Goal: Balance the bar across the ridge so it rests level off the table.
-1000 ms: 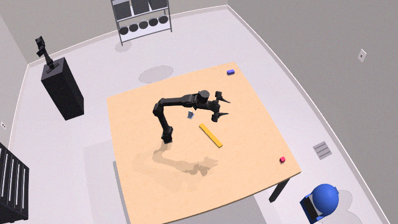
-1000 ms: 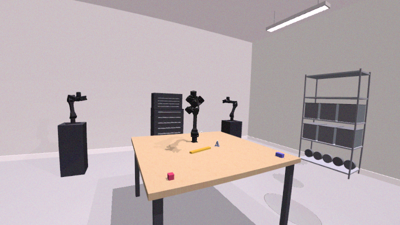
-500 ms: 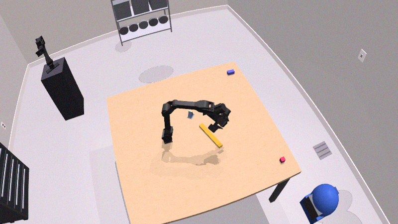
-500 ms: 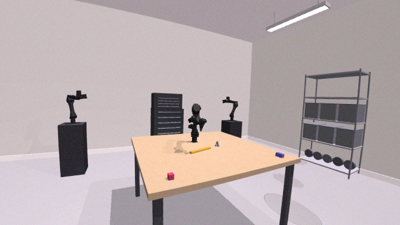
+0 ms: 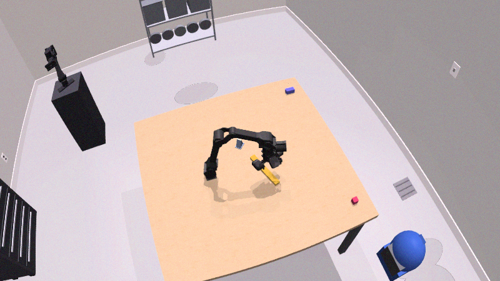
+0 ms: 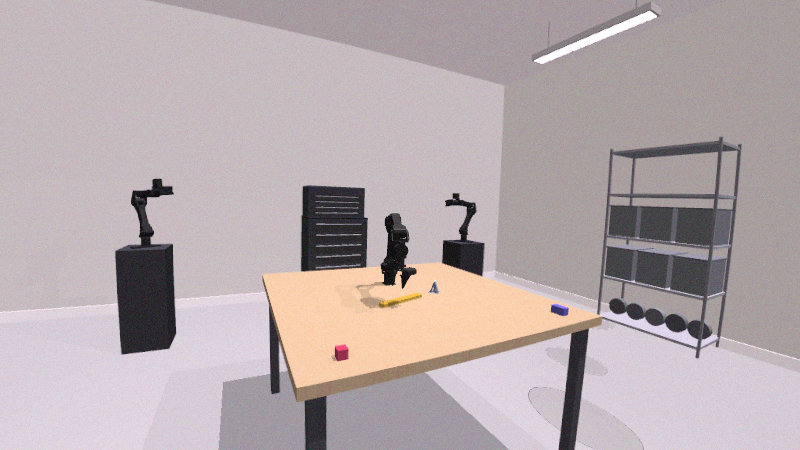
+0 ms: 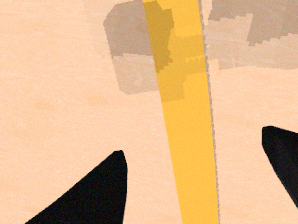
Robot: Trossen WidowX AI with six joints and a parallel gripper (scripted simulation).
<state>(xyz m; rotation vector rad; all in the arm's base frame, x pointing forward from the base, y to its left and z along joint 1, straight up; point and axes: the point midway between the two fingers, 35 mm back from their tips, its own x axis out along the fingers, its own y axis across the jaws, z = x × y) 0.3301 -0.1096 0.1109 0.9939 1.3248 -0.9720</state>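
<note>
Right now my gripper tip is 10 mm past the bar, 30 mm to the right of it and 70 mm above it. Also, from my gripper tip: blue block (410 mm ahead, 610 mm to the left, 60 mm below); red block (410 mm ahead, 390 mm to the right, 60 mm below).
</note>
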